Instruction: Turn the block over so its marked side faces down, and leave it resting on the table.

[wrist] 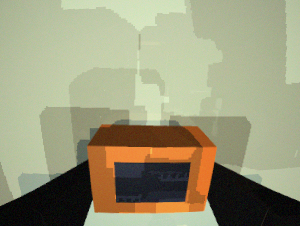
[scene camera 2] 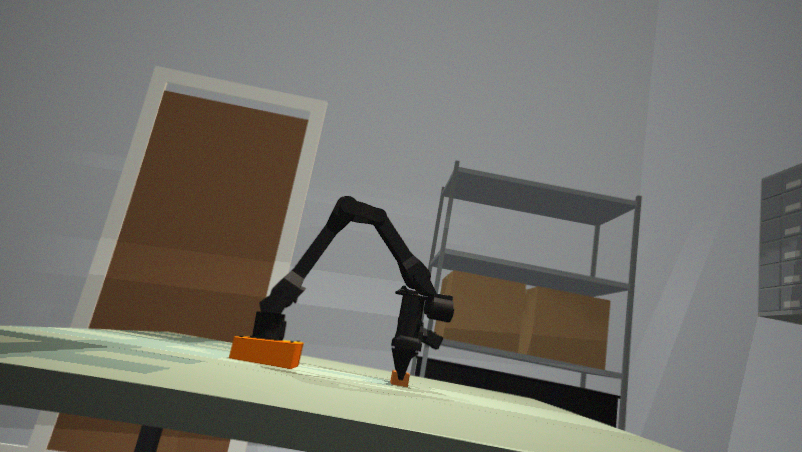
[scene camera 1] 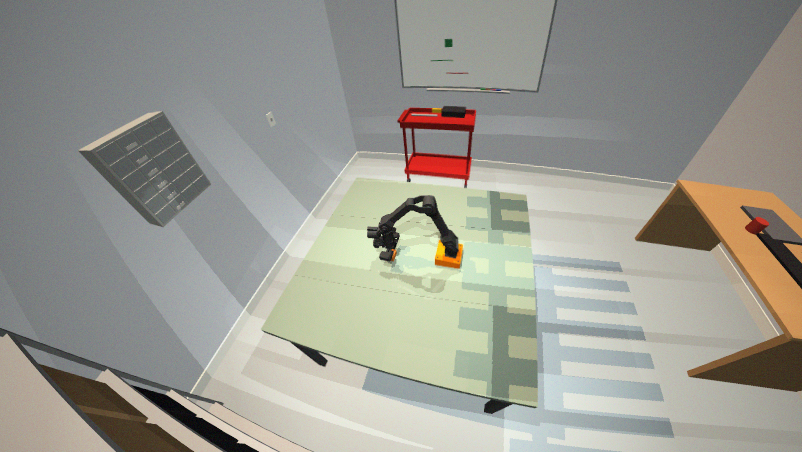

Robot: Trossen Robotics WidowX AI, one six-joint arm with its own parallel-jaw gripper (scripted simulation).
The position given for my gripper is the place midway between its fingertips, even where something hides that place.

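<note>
Visible: my gripper (scene camera 2: 399,379), which appears in the wrist view (wrist: 150,166) as well.
</note>
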